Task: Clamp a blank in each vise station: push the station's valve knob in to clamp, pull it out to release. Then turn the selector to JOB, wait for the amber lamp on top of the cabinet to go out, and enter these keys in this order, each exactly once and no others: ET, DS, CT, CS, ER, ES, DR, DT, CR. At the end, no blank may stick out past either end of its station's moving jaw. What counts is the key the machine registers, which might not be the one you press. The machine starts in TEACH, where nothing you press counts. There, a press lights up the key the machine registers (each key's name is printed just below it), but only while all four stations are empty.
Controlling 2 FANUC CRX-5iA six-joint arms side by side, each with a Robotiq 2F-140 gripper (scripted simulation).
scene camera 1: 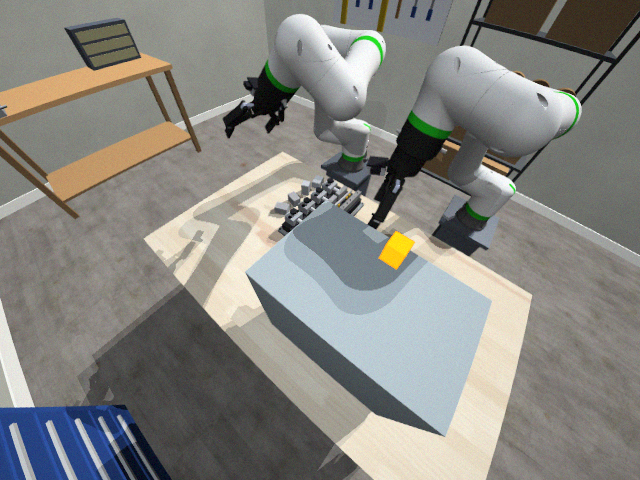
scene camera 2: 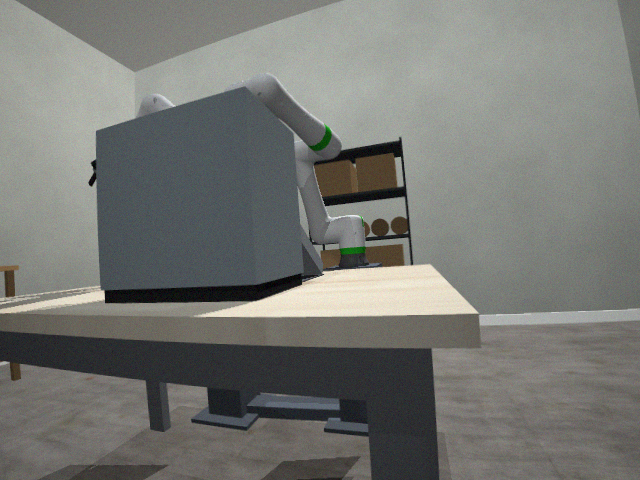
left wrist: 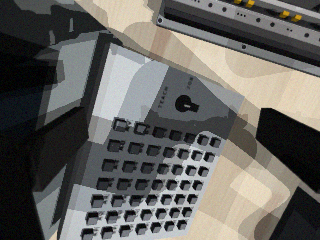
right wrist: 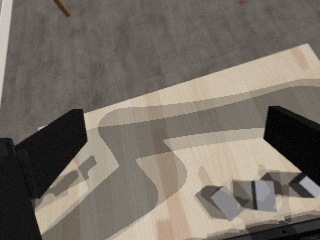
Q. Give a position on a key panel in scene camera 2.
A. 313, 265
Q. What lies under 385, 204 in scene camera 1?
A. My left gripper.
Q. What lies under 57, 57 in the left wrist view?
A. A grey cabinet.
